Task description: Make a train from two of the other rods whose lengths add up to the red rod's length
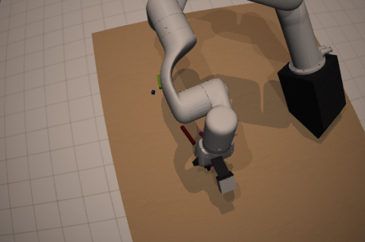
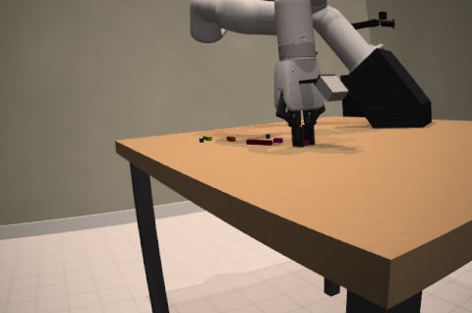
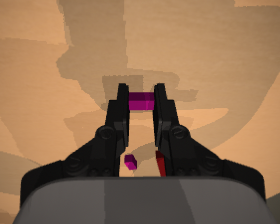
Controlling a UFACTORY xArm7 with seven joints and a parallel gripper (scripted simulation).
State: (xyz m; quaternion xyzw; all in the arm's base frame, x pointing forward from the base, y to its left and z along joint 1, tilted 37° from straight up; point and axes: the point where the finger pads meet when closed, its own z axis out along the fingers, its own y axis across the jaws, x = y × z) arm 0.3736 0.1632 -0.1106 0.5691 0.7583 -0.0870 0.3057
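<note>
Now: the lime rod 100 mm ahead of my hand, 320 mm to the right of it and 20 mm below it. Round my hand: orange rod (70 mm ahead, 240 mm to the right, 20 mm below); red rod (50 mm ahead, 110 mm to the right, 20 mm below).
</note>
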